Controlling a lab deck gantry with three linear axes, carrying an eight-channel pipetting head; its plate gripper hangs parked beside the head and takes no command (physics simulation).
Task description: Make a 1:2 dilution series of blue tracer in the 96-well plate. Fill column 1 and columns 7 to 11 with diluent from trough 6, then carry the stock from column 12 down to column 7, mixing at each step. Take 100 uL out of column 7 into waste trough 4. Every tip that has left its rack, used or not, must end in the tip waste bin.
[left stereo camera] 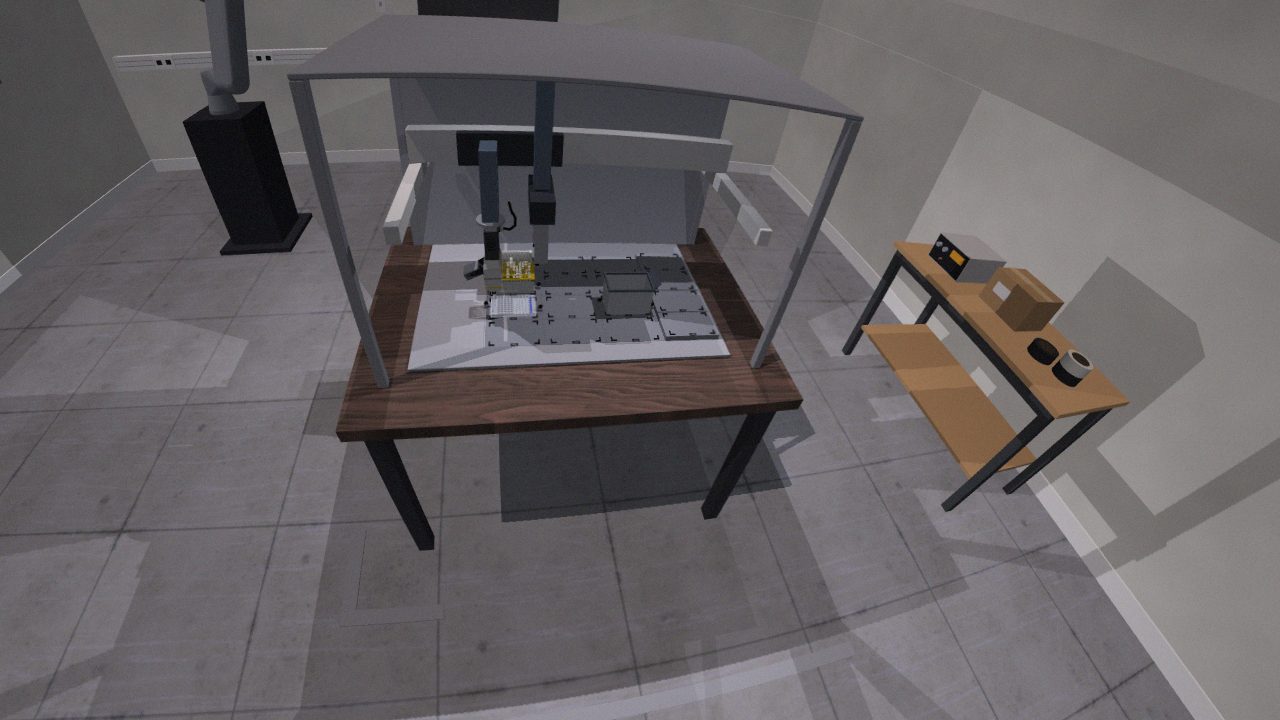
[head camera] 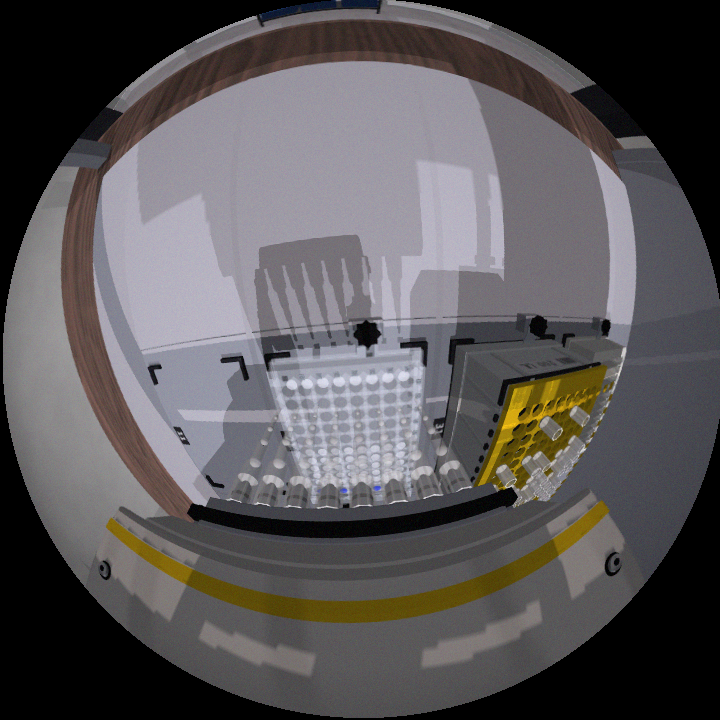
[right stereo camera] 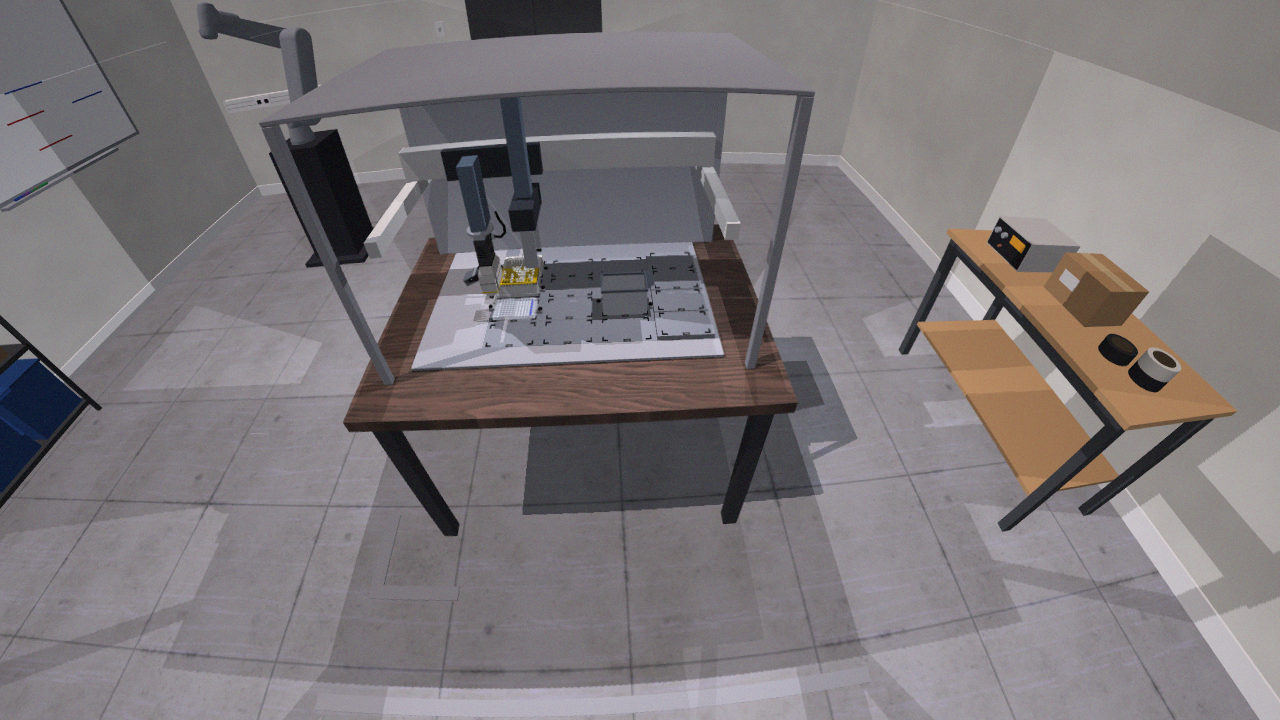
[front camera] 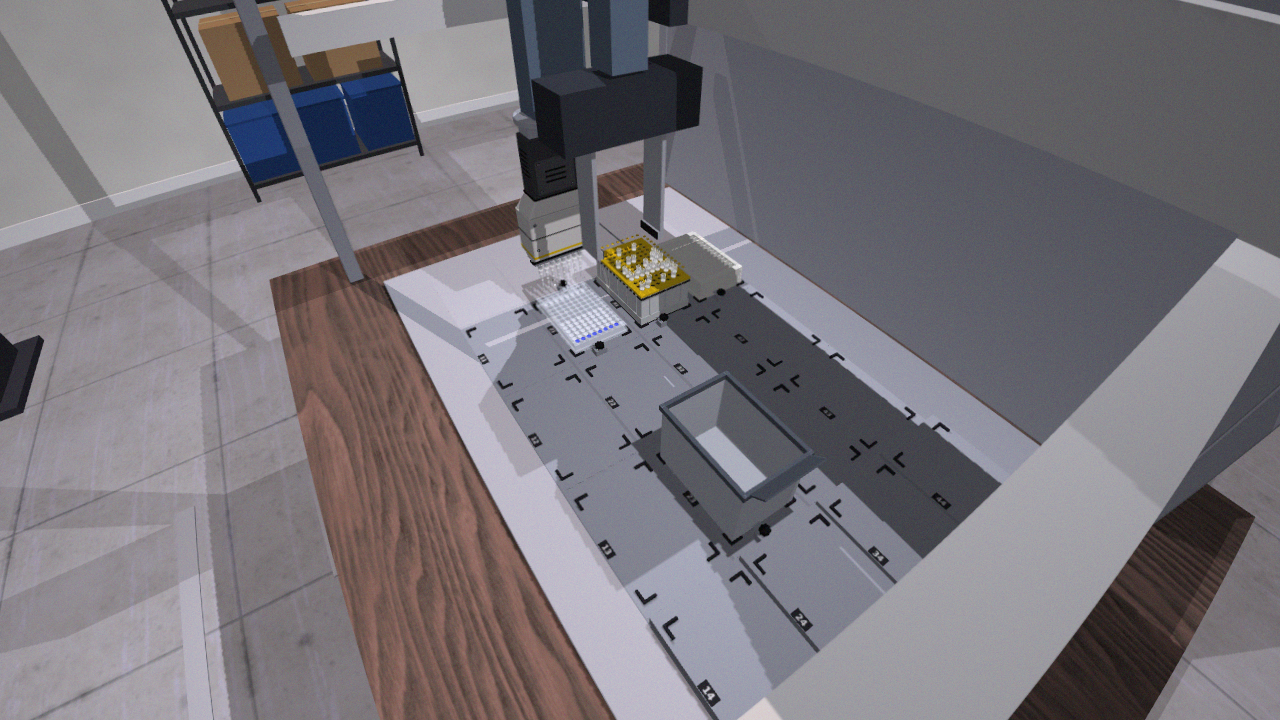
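The pipetting head (front camera: pixel 550 228) (head camera: pixel 362 577) (left stereo camera: pixel 492 279) carries a row of clear tips (front camera: pixel 562 268) (head camera: pixel 245 484) at the far end of the 96-well plate (front camera: pixel 581 313) (head camera: pixel 349 417) (left stereo camera: pixel 512 305) (right stereo camera: pixel 516 308). I cannot tell how high the tip ends are. The row of wells nearest the bin is blue; the other wells look clear or whitish. The yellow-topped tip rack (front camera: pixel 660 307) (head camera: pixel 478 396), partly filled, stands beside the plate. The trough carrier (front camera: pixel 707 265) (head camera: pixel 594 349) stands behind it; its liquids are hidden. The tip waste bin (front camera: pixel 702 474) (left stereo camera: pixel 628 297) stands apart. The parked plate gripper (front camera: pixel 621 240) is open and empty beside the head.
Black corner marks and numbered labels lie on the grey deck. A wooden table edge (front camera: pixel 331 447) (left stereo camera: pixel 572 394) surrounds it. Frame posts (left stereo camera: pixel 340 241) (right stereo camera: pixel 778 241) stand at the table's front corners. A side bench (left stereo camera: pixel 1011 349) with a box stands to the right.
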